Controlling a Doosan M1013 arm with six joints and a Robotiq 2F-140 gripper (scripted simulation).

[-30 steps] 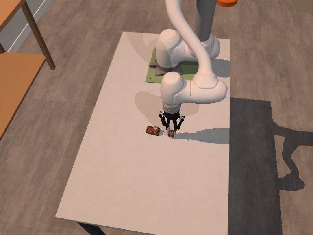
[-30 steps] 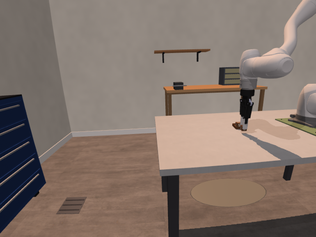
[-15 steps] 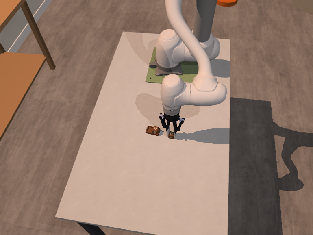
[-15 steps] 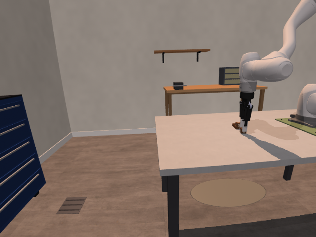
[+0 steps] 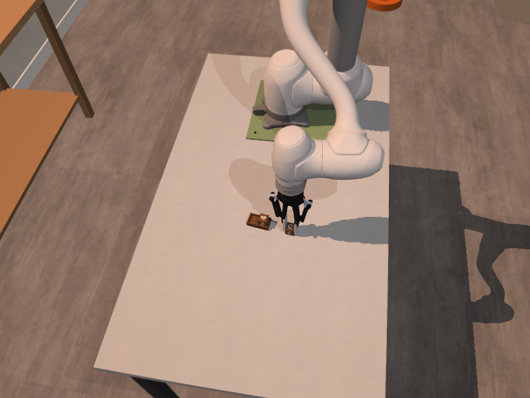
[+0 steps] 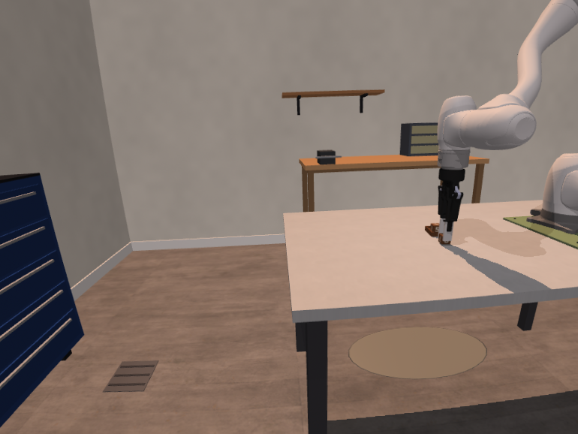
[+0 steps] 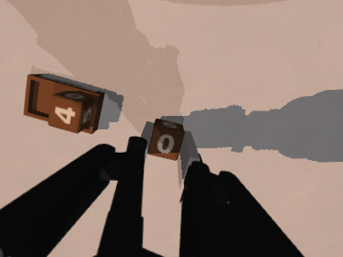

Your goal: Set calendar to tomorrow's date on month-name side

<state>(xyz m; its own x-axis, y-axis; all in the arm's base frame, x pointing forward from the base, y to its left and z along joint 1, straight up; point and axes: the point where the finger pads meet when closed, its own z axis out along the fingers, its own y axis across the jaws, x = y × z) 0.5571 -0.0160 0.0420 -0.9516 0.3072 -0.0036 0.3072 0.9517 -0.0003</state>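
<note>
The brown digit cube lies 3 cm below my hand. Also, from my hand: tray 10 cm to the right, 4 cm below, 4 cm behind.
</note>
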